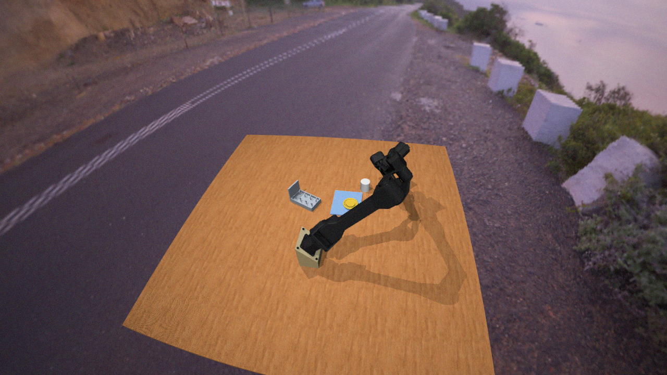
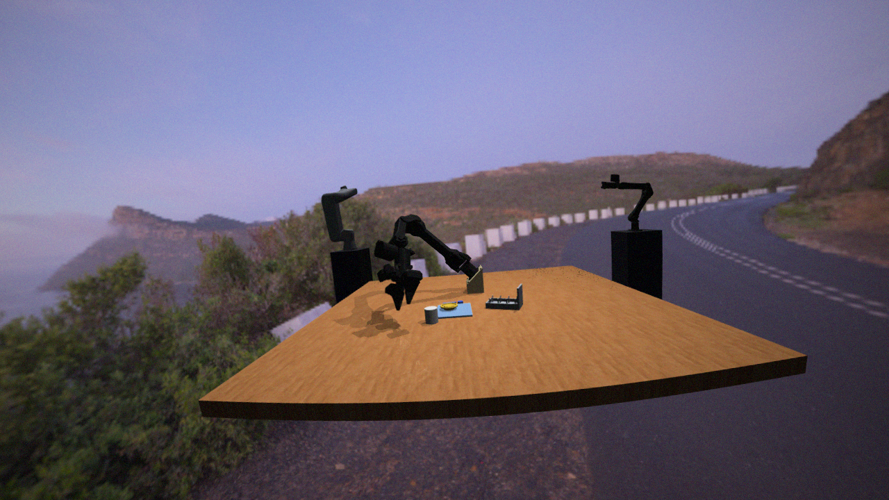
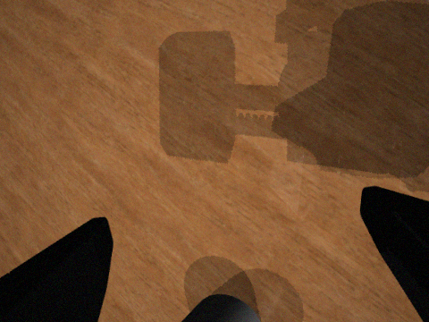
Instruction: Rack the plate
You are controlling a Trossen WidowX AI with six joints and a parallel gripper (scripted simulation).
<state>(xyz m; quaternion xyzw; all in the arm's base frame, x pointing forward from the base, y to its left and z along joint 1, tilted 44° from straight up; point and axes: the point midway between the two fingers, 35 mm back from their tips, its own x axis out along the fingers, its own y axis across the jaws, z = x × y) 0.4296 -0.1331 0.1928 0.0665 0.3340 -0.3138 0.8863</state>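
My gripper tip is 3 cm past the white cup, 9 cm to the right of it and 4 cm above it. Also, from my gripper tip: yellow plate: 16 cm behind, 13 cm to the left, 5 cm below; then dish rack: 17 cm behind, 34 cm to the left, 4 cm below; then blue mat: 14 cm behind, 15 cm to the left, 6 cm below.
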